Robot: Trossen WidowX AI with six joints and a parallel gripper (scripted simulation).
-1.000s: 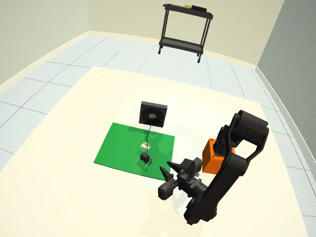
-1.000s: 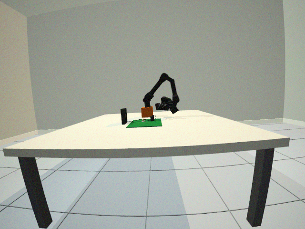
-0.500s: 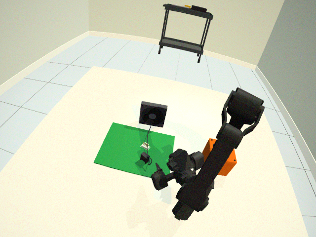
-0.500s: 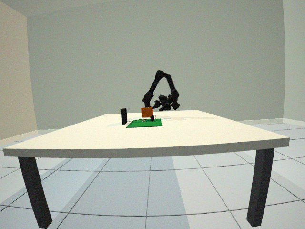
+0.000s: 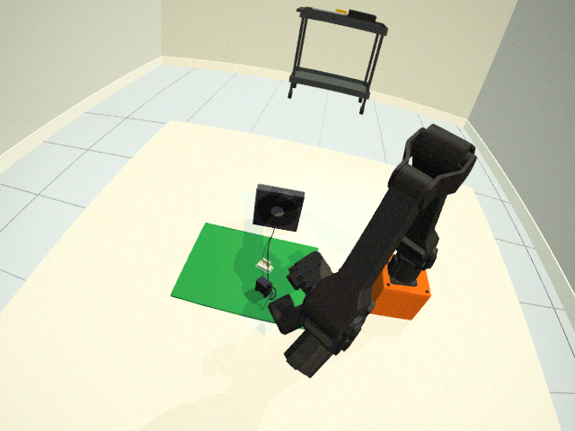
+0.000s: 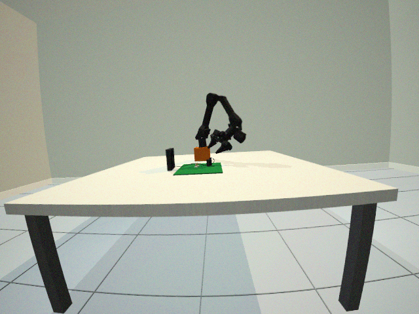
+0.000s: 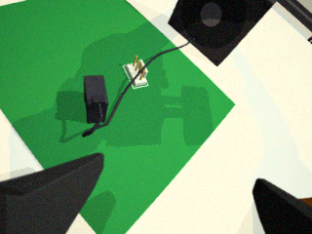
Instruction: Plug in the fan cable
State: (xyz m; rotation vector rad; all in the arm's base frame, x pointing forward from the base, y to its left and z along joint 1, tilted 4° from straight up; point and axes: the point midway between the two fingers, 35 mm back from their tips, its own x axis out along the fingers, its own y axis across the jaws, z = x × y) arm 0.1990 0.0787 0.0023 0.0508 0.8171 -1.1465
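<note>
Now: the dark plug 90 mm ahead of my gripper tip, 60 mm below it and 20 mm to the right of it. Also, from my gripper tip: green board: 130 mm ahead, 100 mm below, 80 mm to the right; white four-pin fan header: 100 mm to the right, 100 mm ahead, 90 mm below; fan: 240 mm to the right, 90 mm ahead, 30 mm below.
</note>
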